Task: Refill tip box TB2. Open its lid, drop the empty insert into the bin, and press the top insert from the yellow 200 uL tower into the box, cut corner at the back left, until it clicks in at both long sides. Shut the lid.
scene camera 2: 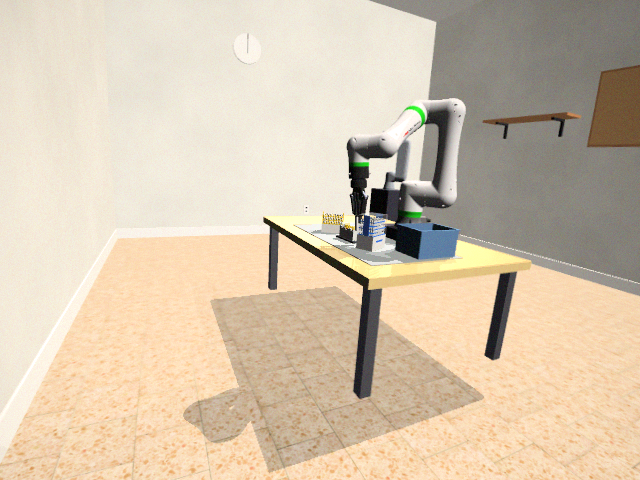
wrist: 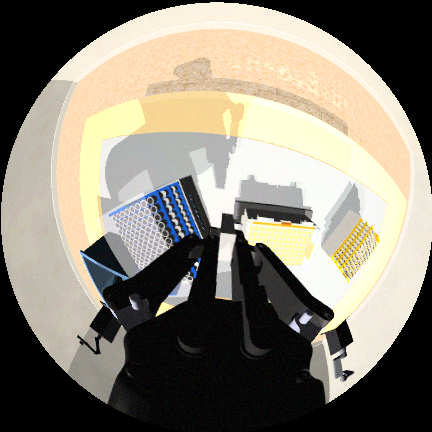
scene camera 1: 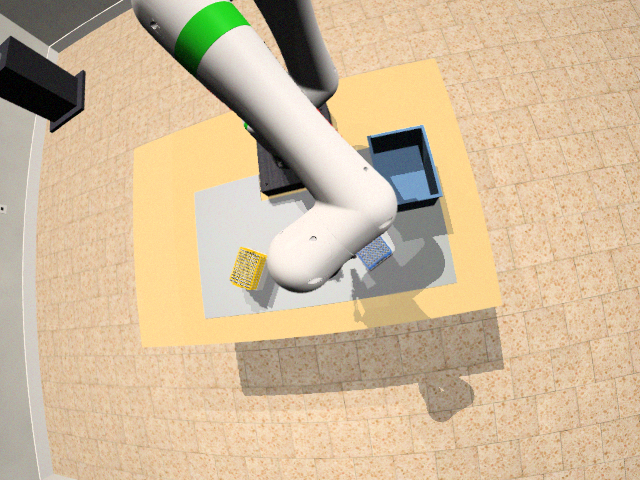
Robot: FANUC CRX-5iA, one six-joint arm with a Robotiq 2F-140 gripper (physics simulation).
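Tip box TB2 (wrist: 280,238) (scene camera 2: 348,232) is a dark box with a yellow insert showing on top. It stands on the grey mat (scene camera 1: 223,214) in the middle. I cannot tell whether its lid is lifted. My gripper (wrist: 225,223) (scene camera 2: 358,211) is shut and empty. It points down, close to the box's left end in the wrist view. The yellow 200 uL tower (scene camera 1: 248,269) (scene camera 2: 332,220) (wrist: 354,250) stands apart, further along the mat. The blue bin (scene camera 1: 405,167) (scene camera 2: 427,239) (wrist: 96,266) is open on the other side. In scene camera 1 the arm hides the box and the gripper.
A blue tip tower (scene camera 1: 374,252) (scene camera 2: 372,229) (wrist: 153,225) stands between the tip box and the bin, close to my fingers. The arm's dark base (scene camera 1: 280,176) sits at the back of the yellow table (scene camera 1: 166,190) (scene camera 2: 485,264).
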